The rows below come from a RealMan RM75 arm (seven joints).
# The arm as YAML. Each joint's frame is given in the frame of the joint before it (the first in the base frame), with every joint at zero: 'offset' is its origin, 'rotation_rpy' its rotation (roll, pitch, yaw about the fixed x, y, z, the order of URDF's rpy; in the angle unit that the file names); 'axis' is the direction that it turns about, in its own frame. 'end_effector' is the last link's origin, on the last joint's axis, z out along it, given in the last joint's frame.
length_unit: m
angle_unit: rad
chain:
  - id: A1
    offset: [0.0, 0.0, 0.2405]
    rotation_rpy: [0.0, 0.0, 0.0]
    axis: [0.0, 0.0, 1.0]
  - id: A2
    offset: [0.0, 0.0, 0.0]
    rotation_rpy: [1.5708, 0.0, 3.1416]
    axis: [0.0, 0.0, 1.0]
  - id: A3
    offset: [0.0, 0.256, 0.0]
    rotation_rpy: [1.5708, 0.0, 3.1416]
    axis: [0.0, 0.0, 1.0]
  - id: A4
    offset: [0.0, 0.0, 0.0]
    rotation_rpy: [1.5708, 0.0, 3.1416]
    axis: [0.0, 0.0, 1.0]
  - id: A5
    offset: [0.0, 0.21, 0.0]
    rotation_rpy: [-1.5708, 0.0, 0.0]
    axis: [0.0, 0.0, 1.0]
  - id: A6
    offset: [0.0, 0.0, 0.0]
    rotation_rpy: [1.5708, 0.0, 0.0]
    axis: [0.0, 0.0, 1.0]
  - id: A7
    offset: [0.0, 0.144, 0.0]
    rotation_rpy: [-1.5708, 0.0, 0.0]
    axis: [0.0, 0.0, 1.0]
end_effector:
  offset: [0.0, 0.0, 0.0]
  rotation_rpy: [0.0, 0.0, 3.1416]
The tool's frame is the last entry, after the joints.
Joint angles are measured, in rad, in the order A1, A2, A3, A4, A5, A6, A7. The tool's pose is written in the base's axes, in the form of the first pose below.
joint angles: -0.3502, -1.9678, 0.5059, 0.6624, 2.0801, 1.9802, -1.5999
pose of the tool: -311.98 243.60 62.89; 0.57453 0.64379 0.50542; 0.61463 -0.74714 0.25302; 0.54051 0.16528 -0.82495
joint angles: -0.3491, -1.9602, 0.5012, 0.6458, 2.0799, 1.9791, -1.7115
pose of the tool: -313.97 242.72 63.85; 0.48835 0.70960 0.50793; 0.69958 -0.66627 0.25821; 0.52164 0.22924 -0.82179
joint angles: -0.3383, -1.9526, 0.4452, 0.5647, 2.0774, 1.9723, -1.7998
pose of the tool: -320.52 236.41 60.99; 0.33377 0.76923 0.54487; 0.77175 -0.55489 0.31064; 0.54130 0.31682 -0.77886
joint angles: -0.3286, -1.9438, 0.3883, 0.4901, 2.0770, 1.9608, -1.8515
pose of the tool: -326.34 231.61 59.03; 0.20676 0.79515 0.57008; 0.80197 -0.47150 0.36678; 0.56044 0.38135 -0.73517
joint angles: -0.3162, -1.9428, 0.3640, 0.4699, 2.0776, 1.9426, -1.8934
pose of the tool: -331.58 228.81 58.34; 0.13425 0.81562 0.56280; 0.81608 -0.41317 0.40411; 0.56213 0.40504 -0.72108
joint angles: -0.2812, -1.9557, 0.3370, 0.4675, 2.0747, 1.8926, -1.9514
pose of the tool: -343.33 221.93 54.76; 0.02607 0.85293 0.52138; 0.82095 -0.31587 0.47568; 0.57041 0.41562 -0.70845
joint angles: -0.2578, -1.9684, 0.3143, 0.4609, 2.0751, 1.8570, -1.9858
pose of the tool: -350.90 216.44 50.29; -0.05188 0.86882 0.49240; 0.81526 -0.24792 0.52334; 0.57677 0.42858 -0.69545
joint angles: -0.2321, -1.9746, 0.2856, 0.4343, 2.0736, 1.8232, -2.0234
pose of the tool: -359.27 208.93 45.95; -0.14845 0.87261 0.46531; 0.80141 -0.16952 0.57359; 0.57940 0.45805 -0.67415
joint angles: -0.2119, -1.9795, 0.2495, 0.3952, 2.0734, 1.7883, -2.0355
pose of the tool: -366.34 202.55 40.52; -0.22875 0.86810 0.44055; 0.77436 -0.11200 0.62276; 0.58995 0.48360 -0.64660
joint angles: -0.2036, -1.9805, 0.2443, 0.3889, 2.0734, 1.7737, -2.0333
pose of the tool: -369.53 200.17 39.25; -0.24336 0.87173 0.42528; 0.76569 -0.09648 0.63593; 0.59539 0.48039 -0.64400
